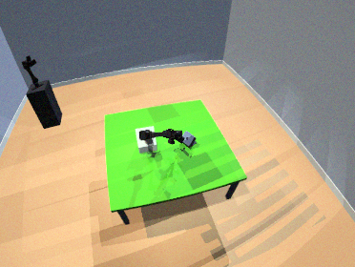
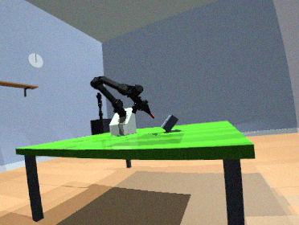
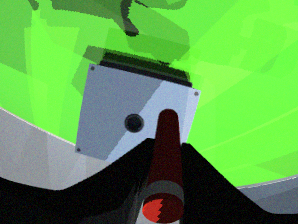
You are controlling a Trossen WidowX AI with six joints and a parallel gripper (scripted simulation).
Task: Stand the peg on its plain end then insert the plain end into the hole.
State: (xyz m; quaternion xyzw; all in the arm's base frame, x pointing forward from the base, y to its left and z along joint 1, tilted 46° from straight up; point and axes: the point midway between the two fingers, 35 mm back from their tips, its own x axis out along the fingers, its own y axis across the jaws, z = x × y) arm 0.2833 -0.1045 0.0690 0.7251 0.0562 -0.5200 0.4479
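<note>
My gripper tip is now 12 cm short of the sloped panel, 8 cm above it and 3 cm to the right of it. Also, from my gripper tip: red peg (1 cm to the right, 1 cm behind, 1 cm above).
</note>
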